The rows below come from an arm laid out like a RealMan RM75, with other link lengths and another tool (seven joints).
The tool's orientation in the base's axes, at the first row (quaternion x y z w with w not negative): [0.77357, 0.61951, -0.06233, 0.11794]
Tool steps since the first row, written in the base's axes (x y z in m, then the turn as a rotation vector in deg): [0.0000, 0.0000, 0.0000, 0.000, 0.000, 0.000]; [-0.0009, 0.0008, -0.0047, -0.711, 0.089, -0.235]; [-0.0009, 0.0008, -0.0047, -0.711, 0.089, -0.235]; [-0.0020, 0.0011, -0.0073, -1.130, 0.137, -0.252]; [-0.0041, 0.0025, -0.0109, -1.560, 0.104, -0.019]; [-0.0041, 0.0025, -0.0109, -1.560, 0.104, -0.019]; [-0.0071, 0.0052, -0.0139, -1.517, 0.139, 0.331]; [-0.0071, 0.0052, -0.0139, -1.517, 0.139, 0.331]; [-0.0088, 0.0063, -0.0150, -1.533, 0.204, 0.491]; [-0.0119, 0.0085, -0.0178, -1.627, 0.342, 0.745]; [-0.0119, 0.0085, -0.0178, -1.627, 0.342, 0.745]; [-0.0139, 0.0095, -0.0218, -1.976, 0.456, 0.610]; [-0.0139, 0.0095, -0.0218, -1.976, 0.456, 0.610]
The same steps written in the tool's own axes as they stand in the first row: [0.0000, 0.0000, 0.0000, 0.000, 0.000, 0.000]; [0.0017, -0.0015, 0.0043, -0.019, -0.735, 0.168]; [0.0017, -0.0015, 0.0043, -0.019, -0.735, 0.168]; [0.0024, -0.0029, 0.0067, -0.063, -1.154, 0.151]; [0.0041, -0.0056, 0.0097, -0.248, -1.541, -0.086]; [0.0041, -0.0056, 0.0097, -0.248, -1.541, -0.086]; [0.0067, -0.0094, 0.0117, -0.290, -1.470, -0.431]; [0.0067, -0.0094, 0.0117, -0.290, -1.470, -0.431]; [0.0076, -0.0114, 0.0124, -0.271, -1.482, -0.603]; [0.0097, -0.0152, 0.0144, -0.223, -1.575, -0.888]; [0.0097, -0.0152, 0.0144, -0.223, -1.575, -0.888]; [0.0111, -0.0178, 0.0179, -0.162, -1.952, -0.805]; [0.0111, -0.0178, 0.0179, -0.162, -1.952, -0.805]
